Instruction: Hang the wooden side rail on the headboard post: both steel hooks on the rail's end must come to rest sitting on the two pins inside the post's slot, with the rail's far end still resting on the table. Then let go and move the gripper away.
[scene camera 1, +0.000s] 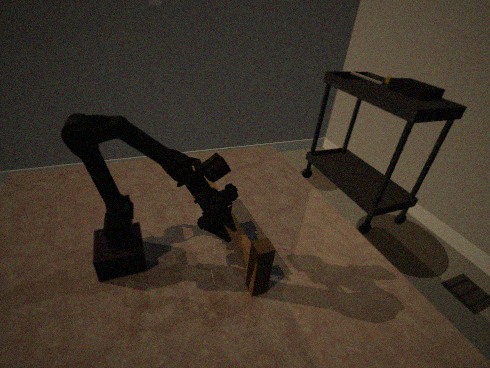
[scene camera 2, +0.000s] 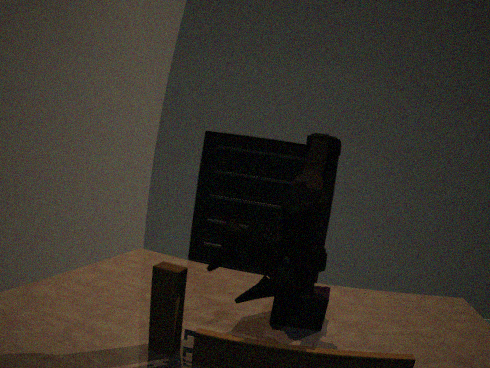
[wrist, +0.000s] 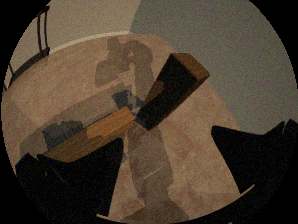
Note:
My gripper (scene camera 2: 221, 285) is open, holding nothing. Also in view: a wooden side rail (wrist: 111, 126) and a headboard post (scene camera 2: 169, 281).
My gripper is seen too in scene camera 1 (scene camera 1: 232, 236) and in the wrist view (wrist: 169, 137). The headboard post shows as well in scene camera 1 (scene camera 1: 262, 252) and in the wrist view (wrist: 182, 74).

